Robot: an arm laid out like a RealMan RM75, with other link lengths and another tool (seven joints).
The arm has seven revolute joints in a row. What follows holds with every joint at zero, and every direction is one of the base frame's.
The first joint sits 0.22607 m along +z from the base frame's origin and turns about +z.
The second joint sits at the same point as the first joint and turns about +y.
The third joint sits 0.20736 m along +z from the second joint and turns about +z.
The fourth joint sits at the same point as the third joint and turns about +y.
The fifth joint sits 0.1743 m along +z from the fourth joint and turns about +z.
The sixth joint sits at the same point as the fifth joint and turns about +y.
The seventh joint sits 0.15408 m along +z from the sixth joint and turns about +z.
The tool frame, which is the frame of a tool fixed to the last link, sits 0.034 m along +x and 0.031 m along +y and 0.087 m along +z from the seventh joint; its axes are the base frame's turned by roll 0.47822, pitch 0 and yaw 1.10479 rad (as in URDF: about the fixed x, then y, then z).
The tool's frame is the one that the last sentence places.
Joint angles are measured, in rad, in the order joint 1, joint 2, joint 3, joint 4, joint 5, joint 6, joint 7. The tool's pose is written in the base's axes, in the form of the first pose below.
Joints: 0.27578 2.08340 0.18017 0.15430 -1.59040 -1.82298 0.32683
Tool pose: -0.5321, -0.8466, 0.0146, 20.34; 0.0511, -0.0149, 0.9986, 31.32; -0.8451, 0.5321, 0.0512, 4.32; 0, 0, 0, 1
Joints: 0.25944 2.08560 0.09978 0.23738 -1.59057 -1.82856 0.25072
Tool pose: -0.5304, -0.8478, -0.0027, 19.14; -0.0017, -0.0021, 1.0000, 30.42; -0.8478, 0.5304, -0.0003, 1.97; 0, 0, 0, 1
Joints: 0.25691 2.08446 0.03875 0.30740 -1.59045 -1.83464 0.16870
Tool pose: -0.5144, -0.8573, -0.0197, 18.00; -0.0356, -0.0016, 0.9994, 29.78; -0.8568, 0.5147, -0.0298, 0.28; 0, 0, 0, 1
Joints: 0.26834 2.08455 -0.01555 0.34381 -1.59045 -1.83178 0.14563
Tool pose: -0.5141, -0.8562, -0.0519, 16.83; -0.0925, -0.0048, 0.9957, 29.34; -0.8528, 0.5166, -0.0767, -1.15; 0, 0, 0, 1
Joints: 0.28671 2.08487 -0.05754 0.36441 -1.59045 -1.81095 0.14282
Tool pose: -0.5128, -0.8551, -0.0764, 15.96; -0.1518, 0.0027, 0.9884, 29.19; -0.8450, 0.5185, -0.1311, -2.54; 0, 0, 0, 1
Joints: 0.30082 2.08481 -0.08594 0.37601 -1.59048 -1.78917 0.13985
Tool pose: -0.5059, -0.8580, -0.0887, 15.49; -0.1936, 0.0127, 0.9810, 29.11; -0.8406, 0.5134, -0.1725, -3.60; 0, 0, 0, 1
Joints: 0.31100 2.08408 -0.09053 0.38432 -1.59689 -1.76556 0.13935
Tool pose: -0.5025, -0.8598, -0.0901, 15.30; -0.2171, 0.0246, 0.9758, 29.22; -0.8368, 0.5100, -0.1991, -4.27; 0, 0, 0, 1
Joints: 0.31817 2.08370 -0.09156 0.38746 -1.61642 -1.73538 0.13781
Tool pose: -0.4908, -0.8665, -0.0913, 15.17; -0.2477, 0.0383, 0.9681, 29.23; -0.8353, 0.4978, -0.2334, -5.17; 0, 0, 0, 1
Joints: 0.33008 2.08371 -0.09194 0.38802 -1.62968 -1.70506 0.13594
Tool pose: -0.4774, -0.8739, -0.0913, 15.05; -0.2734, 0.0490, 0.9606, 29.38; -0.8351, 0.4836, -0.2624, -5.95; 0, 0, 0, 1
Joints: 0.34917 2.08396 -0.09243 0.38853 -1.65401 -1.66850 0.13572
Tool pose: -0.4571, -0.8836, -0.1013, 14.63; -0.3143, 0.0539, 0.9478, 29.48; -0.8320, 0.4651, -0.3023, -7.01; 0, 0, 0, 1
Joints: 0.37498 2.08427 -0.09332 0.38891 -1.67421 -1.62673 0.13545
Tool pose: -0.4332, -0.8946, -0.1099, 14.18; -0.3553, 0.0574, 0.9330, 29.71; -0.8283, 0.4432, -0.3427, -8.12; 0, 0, 0, 1
